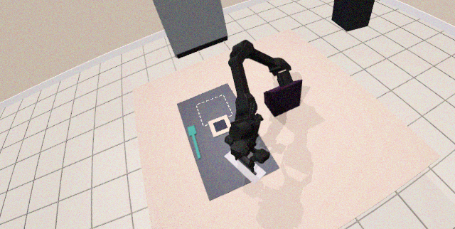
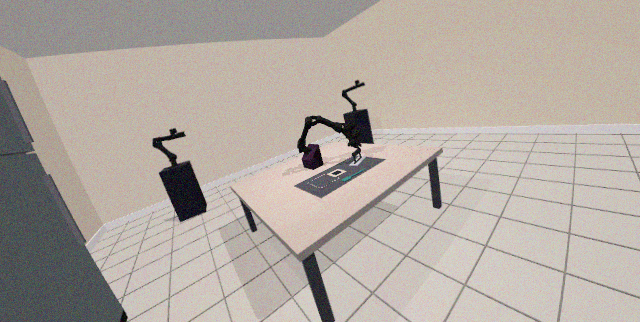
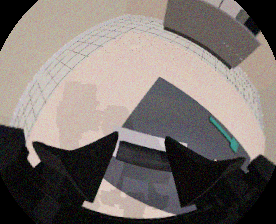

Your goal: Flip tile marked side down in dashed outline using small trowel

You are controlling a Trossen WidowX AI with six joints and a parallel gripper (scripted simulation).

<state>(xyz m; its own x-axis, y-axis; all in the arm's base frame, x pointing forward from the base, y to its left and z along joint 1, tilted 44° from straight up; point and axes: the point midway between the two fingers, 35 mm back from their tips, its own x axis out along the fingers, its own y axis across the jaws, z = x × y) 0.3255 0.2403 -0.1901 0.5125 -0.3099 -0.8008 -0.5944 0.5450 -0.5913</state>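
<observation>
The dark grey mat lies 6 cm ahead of my gripper tip, 26 cm to the right of it and 12 cm below it. Also, from my gripper tip: teal trowel 20 cm ahead, 27 cm to the right, 9 cm below; tile 4 cm ahead, 30 cm to the right, 9 cm below.
</observation>
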